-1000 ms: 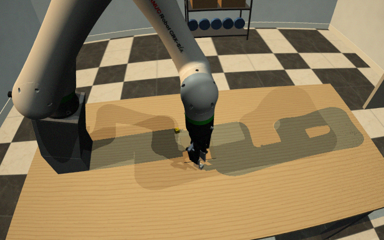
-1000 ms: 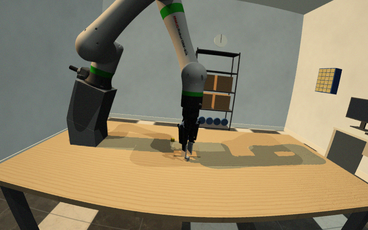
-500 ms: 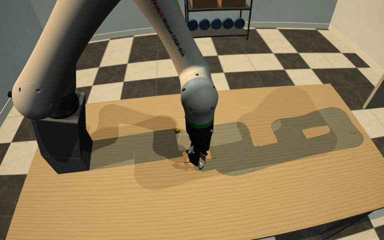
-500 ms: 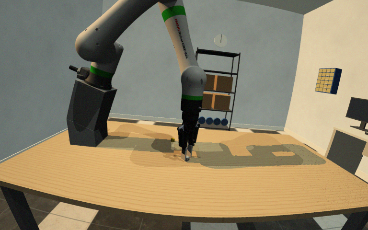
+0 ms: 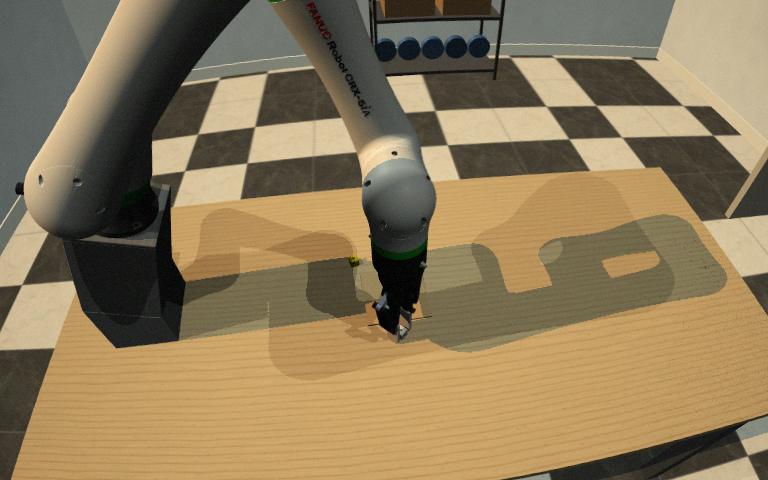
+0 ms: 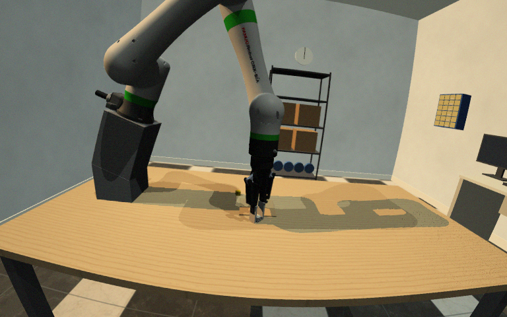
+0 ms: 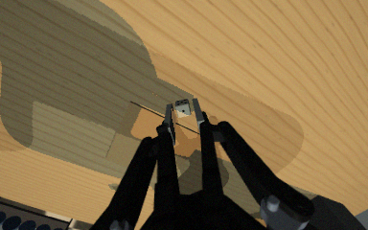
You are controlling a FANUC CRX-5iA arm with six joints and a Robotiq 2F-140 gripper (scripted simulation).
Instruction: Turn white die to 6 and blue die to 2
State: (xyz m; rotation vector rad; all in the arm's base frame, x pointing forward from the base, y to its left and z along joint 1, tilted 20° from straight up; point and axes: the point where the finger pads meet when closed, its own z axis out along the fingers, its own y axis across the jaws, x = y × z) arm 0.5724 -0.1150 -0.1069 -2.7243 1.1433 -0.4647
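The white die is 30 mm below my hand. Also, from my hand: blue die: 250 mm to the left, 30 mm below, 10 mm ahead; tan mat: 100 mm to the left, 30 mm below; yellow die: 210 mm to the left, 80 mm behind, 30 mm below.
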